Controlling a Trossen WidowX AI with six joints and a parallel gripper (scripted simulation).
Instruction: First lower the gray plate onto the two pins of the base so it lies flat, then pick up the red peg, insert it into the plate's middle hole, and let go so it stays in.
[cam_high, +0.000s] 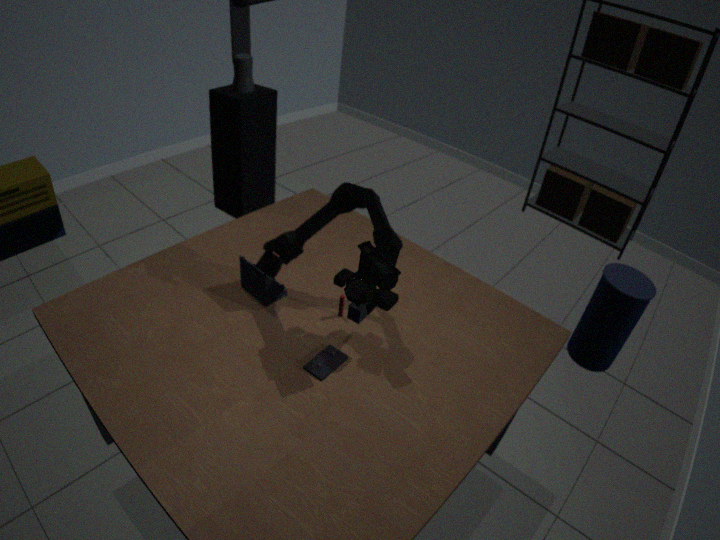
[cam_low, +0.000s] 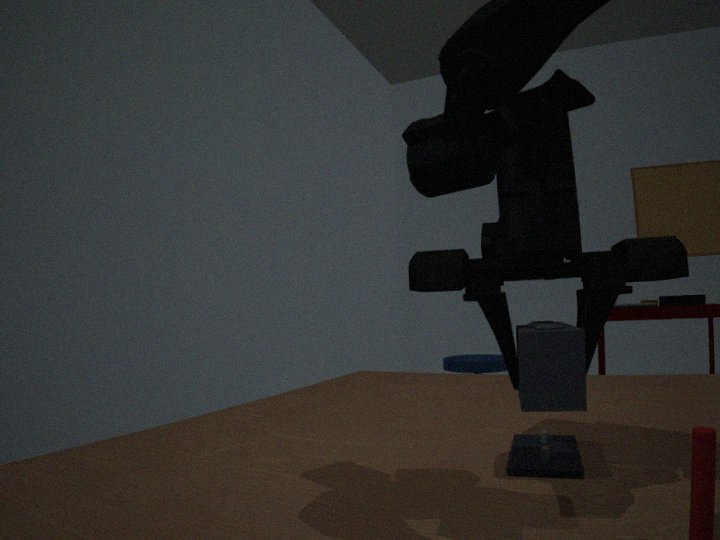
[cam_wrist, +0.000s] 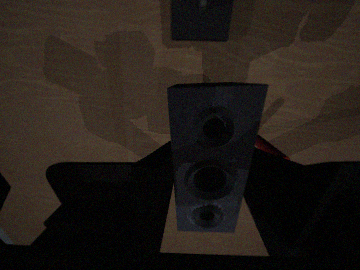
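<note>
Right now my gripper tip is 16 cm to the left of the dark base and 9 cm above it. Also, from my gripper tip: red peg (10 cm behind, 6 cm below, 3 cm to the left); gray plate (3 cm above).
</note>
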